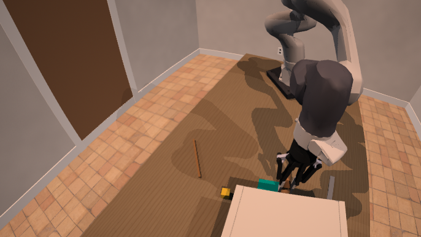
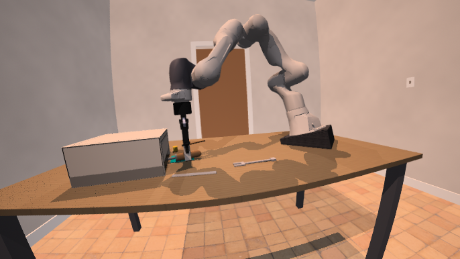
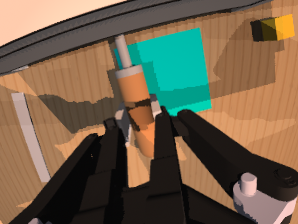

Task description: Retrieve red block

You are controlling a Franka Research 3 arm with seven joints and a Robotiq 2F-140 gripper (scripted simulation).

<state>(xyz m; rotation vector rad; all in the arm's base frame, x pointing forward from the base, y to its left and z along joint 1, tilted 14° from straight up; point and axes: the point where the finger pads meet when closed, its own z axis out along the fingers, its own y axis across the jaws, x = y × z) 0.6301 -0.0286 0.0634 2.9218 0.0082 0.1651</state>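
Now: the teal square 2 cm ahead of my hand, 4 cm to the right of it and 4 cm below it. From my hand the other things lie so: yellow cube 6 cm ahead, 19 cm to the right, 2 cm below; flat grey bar 1 cm behind, 17 cm to the left, 4 cm below; grey forked tool 24 cm behind, 17 cm to the left, 3 cm below.
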